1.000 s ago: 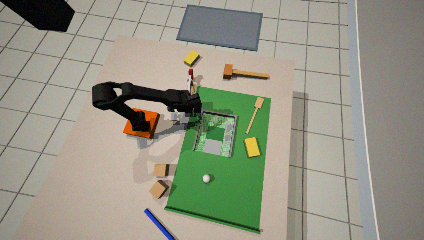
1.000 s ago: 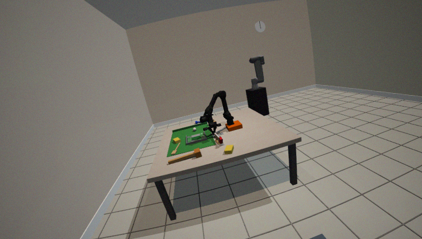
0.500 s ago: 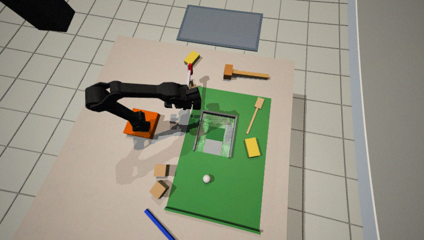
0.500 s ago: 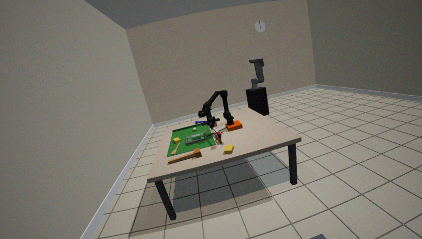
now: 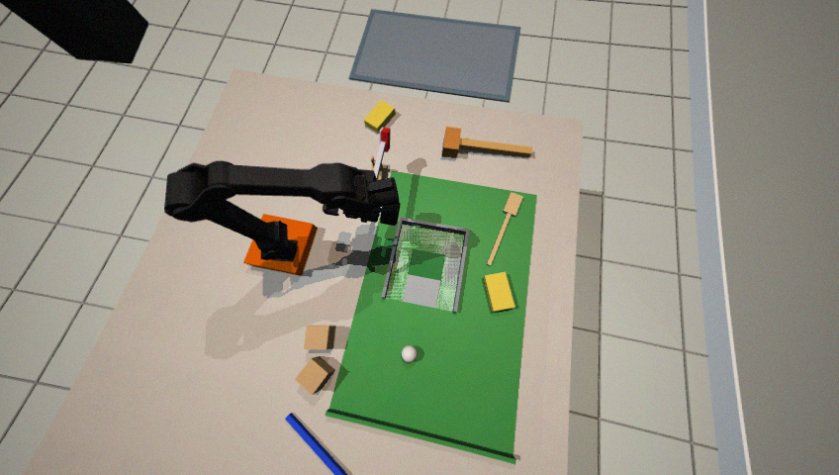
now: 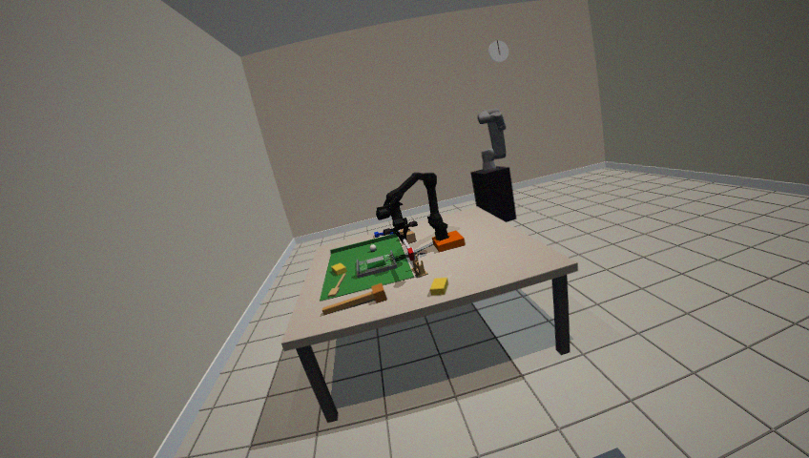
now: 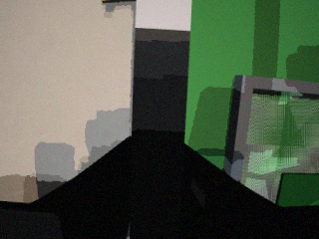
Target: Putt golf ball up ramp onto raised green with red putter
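The red putter is 110 mm to the left of my gripper tip, 20 mm above it and 10 mm ahead of it. The rest, counted from my gripper tip: white golf ball: 360 mm to the right, 140 mm ahead, 90 mm below; then green mat: 220 mm ahead, 190 mm to the right, 110 mm below; then small wooden rack: 160 mm to the left, 80 mm below, 10 mm behind.
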